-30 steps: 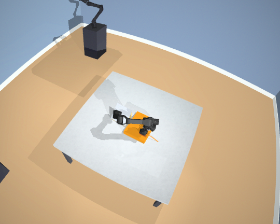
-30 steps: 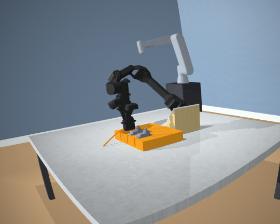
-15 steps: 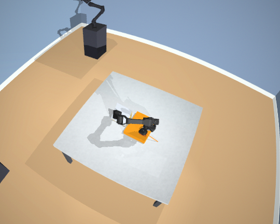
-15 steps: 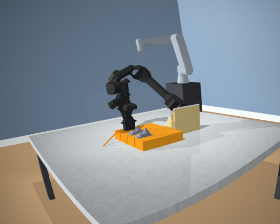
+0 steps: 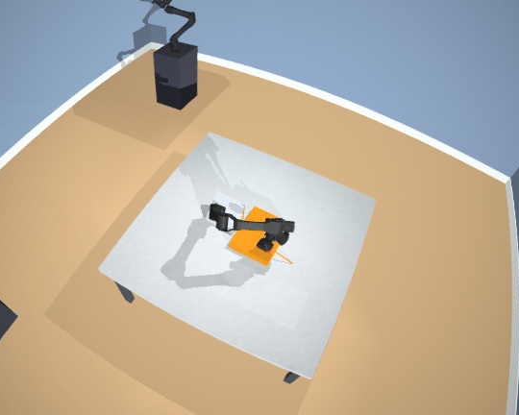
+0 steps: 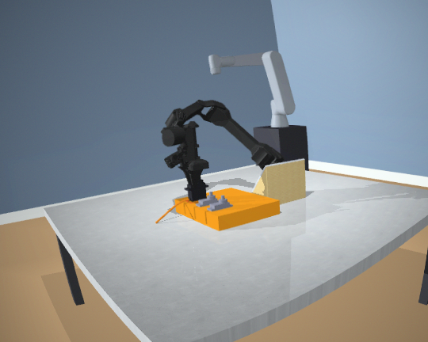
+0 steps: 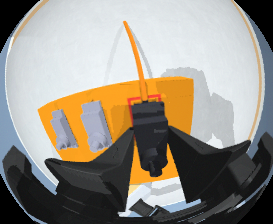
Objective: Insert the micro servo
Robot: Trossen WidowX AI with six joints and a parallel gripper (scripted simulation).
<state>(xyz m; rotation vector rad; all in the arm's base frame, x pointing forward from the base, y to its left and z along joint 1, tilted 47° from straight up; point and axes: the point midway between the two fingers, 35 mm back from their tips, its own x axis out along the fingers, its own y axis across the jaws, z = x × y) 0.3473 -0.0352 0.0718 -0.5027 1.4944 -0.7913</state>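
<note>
The orange deck is 120 mm behind my gripper tip, 80 mm to the left of it and 70 mm below it.
</note>
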